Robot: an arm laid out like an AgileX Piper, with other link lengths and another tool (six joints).
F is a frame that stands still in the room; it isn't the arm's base.
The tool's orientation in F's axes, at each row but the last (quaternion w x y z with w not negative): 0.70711, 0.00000, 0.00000, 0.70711; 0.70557, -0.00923, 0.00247, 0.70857; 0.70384, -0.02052, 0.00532, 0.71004; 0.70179, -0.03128, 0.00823, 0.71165; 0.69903, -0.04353, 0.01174, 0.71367; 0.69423, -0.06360, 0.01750, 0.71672; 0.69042, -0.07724, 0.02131, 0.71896; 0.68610, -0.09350, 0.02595, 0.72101; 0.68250, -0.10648, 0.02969, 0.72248
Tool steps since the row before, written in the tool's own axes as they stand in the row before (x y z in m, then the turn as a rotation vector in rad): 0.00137, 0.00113, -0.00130, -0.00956, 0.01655, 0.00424; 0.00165, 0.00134, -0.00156, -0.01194, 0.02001, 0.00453; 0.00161, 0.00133, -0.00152, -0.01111, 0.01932, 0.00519; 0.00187, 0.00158, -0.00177, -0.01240, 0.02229, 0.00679; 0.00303, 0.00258, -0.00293, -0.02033, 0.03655, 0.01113; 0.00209, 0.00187, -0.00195, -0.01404, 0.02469, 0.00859; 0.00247, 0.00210, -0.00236, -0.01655, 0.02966, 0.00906; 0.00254, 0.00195, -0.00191, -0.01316, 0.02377, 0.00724; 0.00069, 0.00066, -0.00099, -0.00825, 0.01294, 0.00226
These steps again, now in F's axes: -0.00113, 0.00137, -0.00130, -0.01655, -0.00956, 0.00424; -0.00133, 0.00162, -0.00160, -0.02000, -0.01195, 0.00454; -0.00131, 0.00154, -0.00161, -0.01933, -0.01109, 0.00518; -0.00155, 0.00174, -0.00192, -0.02234, -0.01233, 0.00675; -0.00250, 0.00273, -0.00327, -0.03663, -0.02022, 0.01107; -0.00179, 0.00179, -0.00229, -0.02481, -0.01384, 0.00858; -0.00198, 0.00202, -0.00284, -0.02971, -0.01649, 0.00901; -0.00185, 0.00207, -0.00248, -0.02381, -0.01312, 0.00719; -0.00057, 0.00045, -0.00117, -0.01272, -0.00852, 0.00248
